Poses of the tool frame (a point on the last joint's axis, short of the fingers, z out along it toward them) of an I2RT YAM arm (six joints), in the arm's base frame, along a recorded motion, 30 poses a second.
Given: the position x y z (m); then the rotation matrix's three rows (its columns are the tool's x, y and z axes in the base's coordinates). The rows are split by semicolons.
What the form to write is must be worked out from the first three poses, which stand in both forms.
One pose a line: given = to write
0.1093 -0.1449 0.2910; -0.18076 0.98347 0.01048; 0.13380 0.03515 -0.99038; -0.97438 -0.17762 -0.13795 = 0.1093 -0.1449 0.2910 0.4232 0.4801 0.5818 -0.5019
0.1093 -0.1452 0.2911; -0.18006 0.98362 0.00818; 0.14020 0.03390 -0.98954; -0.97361 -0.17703 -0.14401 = 0.1093 -0.1452 0.2911 0.4213 0.4822 0.5827 -0.5005
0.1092 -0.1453 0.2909; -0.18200 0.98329 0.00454; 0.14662 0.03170 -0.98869; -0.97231 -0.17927 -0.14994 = 0.1092 -0.1453 0.2909 0.4183 0.4838 0.5839 -0.5001
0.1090 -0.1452 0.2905; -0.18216 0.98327 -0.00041; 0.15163 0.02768 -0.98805; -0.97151 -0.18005 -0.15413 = 0.1090 -0.1452 0.2905 0.4157 0.4859 0.5839 -0.5001
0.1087 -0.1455 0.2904; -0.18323 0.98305 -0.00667; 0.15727 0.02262 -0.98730; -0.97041 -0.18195 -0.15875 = 0.1087 -0.1455 0.2904 0.4125 0.4881 0.5841 -0.5005
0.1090 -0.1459 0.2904; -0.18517 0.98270 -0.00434; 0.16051 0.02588 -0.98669; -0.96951 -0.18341 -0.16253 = 0.1090 -0.1459 0.2904 0.4118 0.4877 0.5860 -0.4992
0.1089 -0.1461 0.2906; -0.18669 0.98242 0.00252; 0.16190 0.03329 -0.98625; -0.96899 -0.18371 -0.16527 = 0.1089 -0.1461 0.2906 0.4127 0.4861 0.5885 -0.4970
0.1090 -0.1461 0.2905; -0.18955 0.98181 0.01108; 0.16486 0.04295 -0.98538; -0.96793 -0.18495 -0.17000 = 0.1090 -0.1461 0.2905 0.4133 0.4841 0.5921 -0.4941
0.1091 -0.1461 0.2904; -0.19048 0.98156 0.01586; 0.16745 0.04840 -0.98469; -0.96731 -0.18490 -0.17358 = 0.1091 -0.1461 0.2904 0.4136 0.4834 0.5942 -0.4921
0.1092 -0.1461 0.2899; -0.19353 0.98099 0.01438; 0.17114 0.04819 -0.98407; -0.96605 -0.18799 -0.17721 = 0.1092 -0.1461 0.2899 0.4115 0.4836 0.5956 -0.4920
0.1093 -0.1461 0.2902; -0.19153 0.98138 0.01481; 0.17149 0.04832 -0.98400; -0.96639 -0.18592 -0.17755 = 0.1093 -0.1461 0.2902 0.4121 0.4842 0.5953 -0.4913
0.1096 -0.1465 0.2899; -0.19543 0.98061 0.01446; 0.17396 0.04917 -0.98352; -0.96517 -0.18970 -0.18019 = 0.1096 -0.1465 0.2899 0.4103 0.4836 0.5968 -0.4914
